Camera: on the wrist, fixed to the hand. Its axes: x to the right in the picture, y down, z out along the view.
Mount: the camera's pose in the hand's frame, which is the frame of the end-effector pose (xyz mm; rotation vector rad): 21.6 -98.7 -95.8 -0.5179 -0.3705 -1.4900
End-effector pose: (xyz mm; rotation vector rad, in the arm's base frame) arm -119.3 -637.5 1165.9 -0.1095 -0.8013 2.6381
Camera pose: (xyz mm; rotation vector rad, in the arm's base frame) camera -88.9 -503.9 1141.0 0.6116 -1.0499 1.0268
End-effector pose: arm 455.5 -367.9 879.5 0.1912 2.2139 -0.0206
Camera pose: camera 352.6 -454.6 915.1 -1.5851 1.4613 -0.2634
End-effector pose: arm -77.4 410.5 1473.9 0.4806 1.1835 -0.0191
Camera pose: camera -179.4 362.2 1392.4 -0.8957 0.8925 -1.0064
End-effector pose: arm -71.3 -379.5 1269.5 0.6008 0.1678 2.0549
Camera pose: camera -50.5 -297.2 1159.2 0.3098 -0.1269 0.4816
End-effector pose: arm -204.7 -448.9 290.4 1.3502 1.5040 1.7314
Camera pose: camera -321.8 -446.7 215.1 0.0509 1.1216 0.6947
